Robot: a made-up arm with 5 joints.
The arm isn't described. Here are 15 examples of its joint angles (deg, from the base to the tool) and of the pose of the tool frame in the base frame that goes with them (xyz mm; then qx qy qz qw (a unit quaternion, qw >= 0)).
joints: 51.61 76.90 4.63 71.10 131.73
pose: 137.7 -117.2 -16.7 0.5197 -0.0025 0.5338 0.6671
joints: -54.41 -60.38 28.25 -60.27 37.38
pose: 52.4 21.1 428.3 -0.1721 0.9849 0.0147 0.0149
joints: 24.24 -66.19 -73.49 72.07 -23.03
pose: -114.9 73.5 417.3 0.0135 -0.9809 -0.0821 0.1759
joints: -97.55 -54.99 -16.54 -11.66 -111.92
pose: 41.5 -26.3 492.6 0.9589 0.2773 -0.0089 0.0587
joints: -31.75 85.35 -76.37 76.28 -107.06
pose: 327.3 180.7 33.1 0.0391 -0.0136 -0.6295 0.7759
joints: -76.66 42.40 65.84 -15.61 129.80
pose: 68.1 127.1 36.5 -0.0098 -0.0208 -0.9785 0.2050
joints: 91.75 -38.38 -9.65 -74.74 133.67
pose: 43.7 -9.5 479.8 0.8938 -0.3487 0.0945 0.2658
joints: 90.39 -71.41 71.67 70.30 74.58
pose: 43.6 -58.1 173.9 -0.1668 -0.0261 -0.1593 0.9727
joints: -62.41 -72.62 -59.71 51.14 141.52
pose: -49.5 -166.7 420.2 0.6160 0.7840 -0.0755 0.0141
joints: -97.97 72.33 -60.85 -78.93 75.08
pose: -12.4 360.0 220.1 0.2179 -0.9562 0.1948 0.0166
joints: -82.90 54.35 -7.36 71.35 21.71
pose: 68.3 243.8 50.4 -0.1297 0.2076 0.7525 0.6113
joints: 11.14 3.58 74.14 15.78 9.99
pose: 152.2 -18.8 101.5 0.0049 0.0301 -0.0344 0.9989
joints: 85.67 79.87 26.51 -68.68 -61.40
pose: 61.3 -228.2 -35.7 -0.0821 -0.4330 -0.8668 0.2334
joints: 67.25 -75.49 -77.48 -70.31 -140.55
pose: -69.6 271.6 237.6 0.2444 -0.3123 0.8855 0.2422
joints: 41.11 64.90 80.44 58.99 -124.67
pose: 52.8 -6.3 140.6 -0.5749 0.6128 -0.5395 0.0540
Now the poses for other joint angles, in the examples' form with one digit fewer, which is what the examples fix.
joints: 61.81 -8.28 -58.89 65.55 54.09
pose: 129 -157 451 -0.598 -0.395 -0.064 0.694
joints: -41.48 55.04 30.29 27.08 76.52
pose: 169 117 6 0.054 0.187 0.828 0.526
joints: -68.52 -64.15 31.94 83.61 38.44
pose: 64 67 276 0.094 -0.317 0.745 0.580
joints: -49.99 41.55 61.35 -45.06 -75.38
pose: 159 146 48 0.249 -0.121 -0.234 0.932
